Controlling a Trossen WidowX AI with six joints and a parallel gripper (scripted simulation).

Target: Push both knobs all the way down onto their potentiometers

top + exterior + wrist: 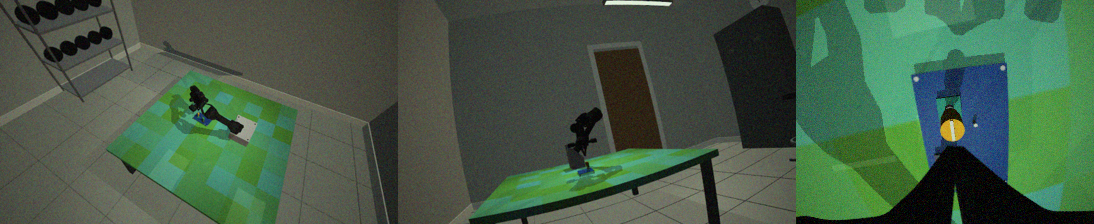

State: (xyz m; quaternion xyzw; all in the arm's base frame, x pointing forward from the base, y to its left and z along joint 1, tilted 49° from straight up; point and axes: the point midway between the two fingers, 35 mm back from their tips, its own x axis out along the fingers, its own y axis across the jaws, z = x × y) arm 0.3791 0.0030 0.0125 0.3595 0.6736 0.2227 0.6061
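Right now my gripper tip is 5 cm above the orange knob.
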